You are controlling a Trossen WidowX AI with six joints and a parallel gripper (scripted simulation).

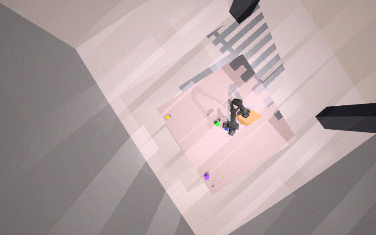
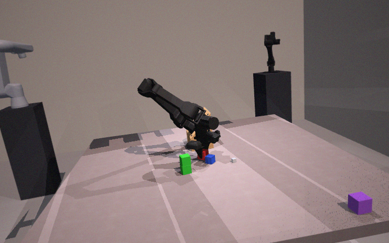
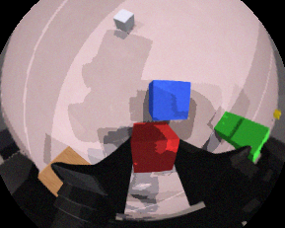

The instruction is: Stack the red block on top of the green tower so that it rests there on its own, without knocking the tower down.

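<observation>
My gripper tip is now 50 mm short of the blue block and 20 mm to the right of it. Also, from my gripper tip: purple block (610 mm ahead, 330 mm to the left, 10 mm above); then small white cube (90 mm ahead, 120 mm to the left, 10 mm below); then red block (10 mm above).
</observation>
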